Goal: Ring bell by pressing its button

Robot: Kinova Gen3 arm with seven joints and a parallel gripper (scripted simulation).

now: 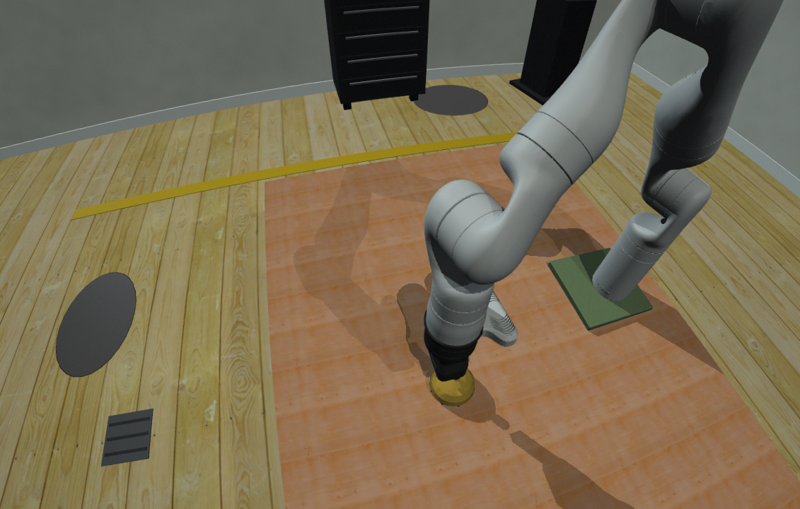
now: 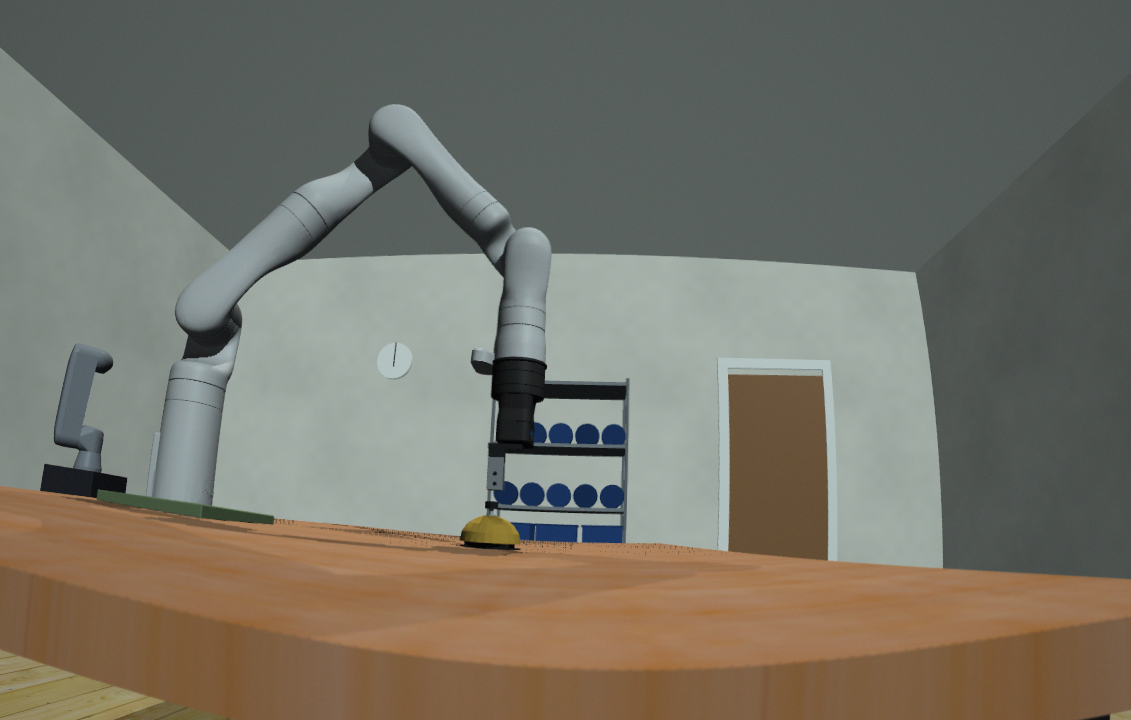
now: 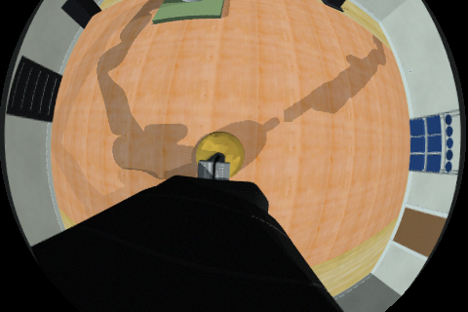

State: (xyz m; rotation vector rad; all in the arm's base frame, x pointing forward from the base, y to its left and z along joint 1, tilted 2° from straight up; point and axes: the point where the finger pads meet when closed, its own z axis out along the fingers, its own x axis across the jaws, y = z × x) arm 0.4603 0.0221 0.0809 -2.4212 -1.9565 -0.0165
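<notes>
Right now the black button is 40 mm below my hand. Round my hand: bell 60 mm below.
</notes>
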